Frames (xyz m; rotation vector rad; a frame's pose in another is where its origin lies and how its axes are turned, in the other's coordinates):
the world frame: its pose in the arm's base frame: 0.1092 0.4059 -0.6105 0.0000 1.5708 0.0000
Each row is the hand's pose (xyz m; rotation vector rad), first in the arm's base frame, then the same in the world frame.
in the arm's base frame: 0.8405 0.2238 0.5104 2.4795 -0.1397 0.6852
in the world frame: -1.1209 -0.1821 0.7313 1.3509 -0.6686 2.3826
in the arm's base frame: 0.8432 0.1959 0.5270 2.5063 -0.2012 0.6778
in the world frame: -1.1375 -0.2100 0.7340 1.3868 -0.6965 2.4150
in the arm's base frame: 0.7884 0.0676 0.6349 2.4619 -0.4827 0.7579
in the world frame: -1.2454 -0.3383 0.6792 1.3478 -0.9342 2.5468
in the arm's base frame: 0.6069 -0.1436 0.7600 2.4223 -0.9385 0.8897
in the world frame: -1.3705 -0.5495 0.4977 -1.1453 1.1127 -2.4749
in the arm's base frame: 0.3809 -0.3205 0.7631 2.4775 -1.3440 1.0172
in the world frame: -1.3736 -0.7264 0.2717 -0.9285 0.9931 -2.2221
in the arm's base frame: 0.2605 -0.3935 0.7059 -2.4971 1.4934 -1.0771
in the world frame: -1.3164 -0.7994 0.1513 -0.8365 0.8441 -2.1055
